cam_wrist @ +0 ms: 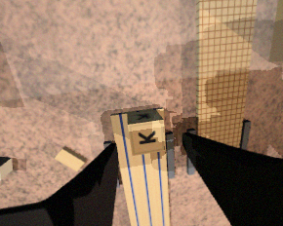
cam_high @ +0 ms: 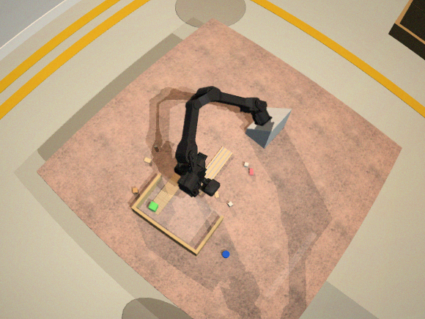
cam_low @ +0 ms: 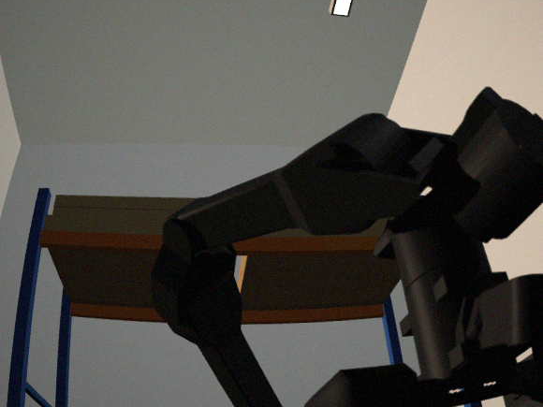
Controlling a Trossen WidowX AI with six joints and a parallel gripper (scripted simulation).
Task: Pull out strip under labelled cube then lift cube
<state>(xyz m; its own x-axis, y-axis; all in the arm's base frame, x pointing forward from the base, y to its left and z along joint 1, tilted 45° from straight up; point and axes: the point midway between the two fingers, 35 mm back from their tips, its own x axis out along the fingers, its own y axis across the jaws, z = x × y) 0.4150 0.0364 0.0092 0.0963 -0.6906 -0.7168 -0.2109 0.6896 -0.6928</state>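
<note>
Right now my gripper tip is 30 mm above the tan cube marked k. From my gripper tip the other things lie so: lined strip (110 mm behind, 40 mm below, 20 mm to the right); then red block (230 mm behind, 100 mm to the left, 40 mm below); then blue disc (290 mm to the left, 100 mm ahead, 40 mm below).
</note>
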